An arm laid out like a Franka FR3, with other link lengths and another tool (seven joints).
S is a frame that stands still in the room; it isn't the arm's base.
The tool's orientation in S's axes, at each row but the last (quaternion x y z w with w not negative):
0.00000 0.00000 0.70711 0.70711
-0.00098 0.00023 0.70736 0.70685
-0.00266 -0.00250 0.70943 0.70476
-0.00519 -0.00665 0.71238 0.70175
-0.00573 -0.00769 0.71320 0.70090
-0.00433 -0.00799 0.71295 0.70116
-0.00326 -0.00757 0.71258 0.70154
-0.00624 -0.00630 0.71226 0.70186
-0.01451 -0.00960 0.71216 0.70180
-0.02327 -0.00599 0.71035 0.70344
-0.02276 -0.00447 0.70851 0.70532
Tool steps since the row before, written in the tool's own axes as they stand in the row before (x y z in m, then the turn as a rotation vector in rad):
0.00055 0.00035 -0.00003 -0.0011 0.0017 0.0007
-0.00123 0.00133 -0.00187 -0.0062 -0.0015 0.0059
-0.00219 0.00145 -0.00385 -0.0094 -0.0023 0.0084
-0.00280 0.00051 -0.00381 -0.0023 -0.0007 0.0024
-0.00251 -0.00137 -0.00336 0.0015 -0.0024 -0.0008
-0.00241 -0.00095 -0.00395 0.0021 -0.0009 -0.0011
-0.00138 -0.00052 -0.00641 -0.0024 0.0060 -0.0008
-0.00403 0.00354 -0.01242 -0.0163 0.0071 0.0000
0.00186 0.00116 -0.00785 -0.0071 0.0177 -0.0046
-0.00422 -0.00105 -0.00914 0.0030 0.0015 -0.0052
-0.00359 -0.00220 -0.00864 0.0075 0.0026 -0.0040
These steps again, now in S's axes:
-0.00035 0.00055 -0.00003 -0.0017 -0.0011 0.0007
-0.00133 -0.00123 -0.00187 0.0015 -0.0062 0.0059
-0.00141 -0.00220 -0.00386 0.0023 -0.0094 0.0084
-0.00040 -0.00280 -0.00382 0.0007 -0.0023 0.0024
0.00148 -0.00248 -0.00334 0.0024 0.0015 -0.0008
0.00106 -0.00237 -0.00394 0.0009 0.0021 -0.0011
0.00064 -0.00133 -0.00641 -0.0059 -0.0025 -0.0009
-0.00326 -0.00408 -0.01248 -0.0069 -0.0164 -0.0001
-0.00092 0.00179 -0.00790 -0.0174 -0.0074 -0.0051
0.00147 -0.00443 -0.00898 -0.0013 0.0029 -0.0053
0.00255 -0.00380 -0.00845 -0.0025 0.0074 -0.0043

